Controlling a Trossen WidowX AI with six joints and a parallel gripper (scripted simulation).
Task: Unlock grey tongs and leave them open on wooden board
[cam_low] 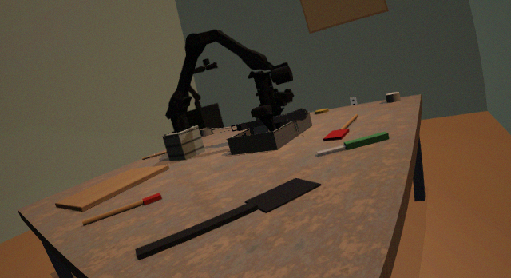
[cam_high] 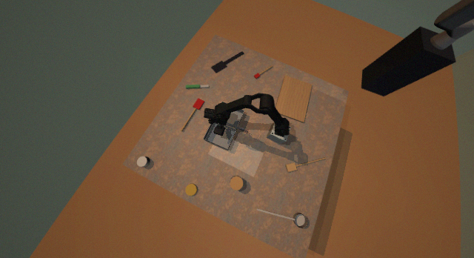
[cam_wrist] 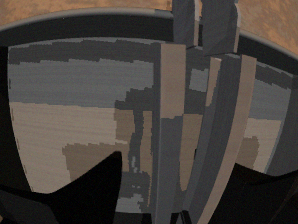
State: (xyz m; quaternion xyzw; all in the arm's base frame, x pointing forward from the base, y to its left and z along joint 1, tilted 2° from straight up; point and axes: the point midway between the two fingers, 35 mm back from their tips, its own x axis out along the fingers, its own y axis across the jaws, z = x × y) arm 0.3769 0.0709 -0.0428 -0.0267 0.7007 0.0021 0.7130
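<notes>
My gripper tip is 10 mm past the grey roasting tin. Round my gripper tip: black spatula: 540 mm to the right, 190 mm ahead, 30 mm below; yellow disc: 470 mm to the left, 30 mm ahead, 20 mm below; small red spatula: 550 mm to the right, 130 mm behind, 20 mm below.
</notes>
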